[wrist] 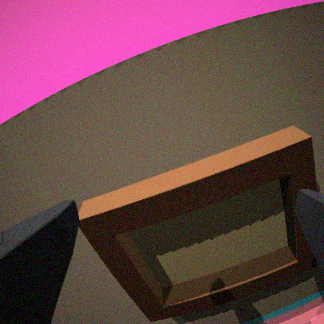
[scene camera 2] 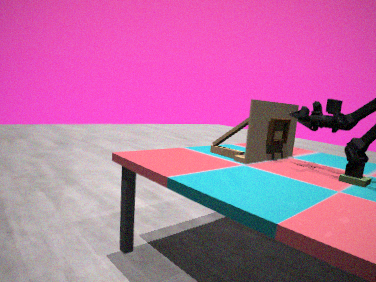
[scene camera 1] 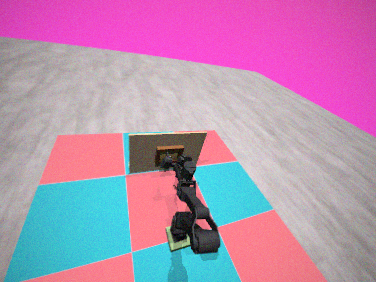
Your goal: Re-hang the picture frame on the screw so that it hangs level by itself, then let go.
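Pixels of known places: gripper, between the fingertips: (wrist: 190,207) (scene camera 2: 293,117) (scene camera 1: 174,153); arm's base, origin of its link: (scene camera 2: 354,176) (scene camera 1: 178,233).
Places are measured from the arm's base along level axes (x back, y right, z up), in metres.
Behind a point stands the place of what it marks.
The brown picture frame (scene camera 1: 170,148) @[y 0.058, x -0.393, z 0.192 m] (scene camera 2: 278,121) @[y 0.017, x -0.391, z 0.180 m] (wrist: 195,172) @[y 0.066, x -0.397, z 0.193 m] is upright at the front face of the tan panel (scene camera 1: 142,150) (scene camera 2: 260,117) (wrist: 165,110). Its top edge looks about level in the first scene view and slants in the wrist view. The screw does not show, and what holds the frame is hidden. My gripper (scene camera 1: 175,159) @[y 0.058, x -0.333, z 0.209 m] (scene camera 2: 298,119) @[y 0.058, x -0.333, z 0.209 m] (wrist: 190,207) @[y 0.058, x -0.333, z 0.209 m] is open and empty, in front of the frame's upper part. In the wrist view one finger is by the frame's upper left corner and the other by its right side; I cannot tell whether either touches it.
A wooden brace (scene camera 2: 231,134) @[y -0.102, x -0.583, z 0.089 m] props the panel from behind. The panel stands on a red and blue checkered table (scene camera 1: 82,215) @[y -0.410, x -0.223, z -0.025 m] (scene camera 2: 245,185) @[y -0.455, x -0.244, z -0.025 m]. My arm (scene camera 1: 197,207) @[y -0.013, x 0.050, z 0.339 m] reaches from its green base plate (scene camera 1: 178,245) @[y -0.016, x 0.047, z 0.001 m] (scene camera 2: 354,180) @[y -0.050, x 0.014, z -0.007 m] toward the panel. Shadows fall around the frame's lower part.
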